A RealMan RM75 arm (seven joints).
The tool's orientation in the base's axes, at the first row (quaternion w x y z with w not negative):
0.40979, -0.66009, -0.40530, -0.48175
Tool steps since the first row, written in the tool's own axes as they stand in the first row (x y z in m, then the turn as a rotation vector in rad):
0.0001, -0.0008, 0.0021, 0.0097, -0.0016, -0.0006
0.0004, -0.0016, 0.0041, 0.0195, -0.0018, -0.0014
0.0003, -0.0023, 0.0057, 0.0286, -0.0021, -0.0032
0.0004, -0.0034, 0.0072, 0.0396, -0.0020, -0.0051
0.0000, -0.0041, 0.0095, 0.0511, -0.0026, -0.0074
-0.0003, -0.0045, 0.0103, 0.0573, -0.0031, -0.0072
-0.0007, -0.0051, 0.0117, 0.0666, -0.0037, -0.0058
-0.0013, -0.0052, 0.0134, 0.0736, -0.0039, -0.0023
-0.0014, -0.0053, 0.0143, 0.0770, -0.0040, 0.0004
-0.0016, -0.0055, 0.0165, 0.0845, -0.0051, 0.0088
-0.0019, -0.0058, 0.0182, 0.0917, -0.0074, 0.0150
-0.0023, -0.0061, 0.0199, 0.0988, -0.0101, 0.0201
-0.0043, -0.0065, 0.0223, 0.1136, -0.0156, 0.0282
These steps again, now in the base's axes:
-0.0001, 0.0022, -0.0002, 0.0003, 0.0013, 0.0098
-0.0002, 0.0044, -0.0002, 0.0019, 0.0020, 0.0194
-0.0003, 0.0061, -0.0005, 0.0030, 0.0017, 0.0286
-0.0009, 0.0079, -0.0005, 0.0048, 0.0015, 0.0397
-0.0009, 0.0102, -0.0013, 0.0059, 0.0011, 0.0513
-0.0011, 0.0111, -0.0017, 0.0068, 0.0024, 0.0574
-0.0013, 0.0125, -0.0022, 0.0086, 0.0052, 0.0662
-0.0010, 0.0140, -0.0032, 0.0109, 0.0095, 0.0723
-0.0009, 0.0149, -0.0034, 0.0124, 0.0125, 0.0751
-0.0004, 0.0170, -0.0040, 0.0154, 0.0218, 0.0808
-0.0003, 0.0186, -0.0046, 0.0167, 0.0293, 0.0869
-0.0001, 0.0203, -0.0053, 0.0172, 0.0360, 0.0932
-0.0002, 0.0224, -0.0076, 0.0176, 0.0474, 0.1067

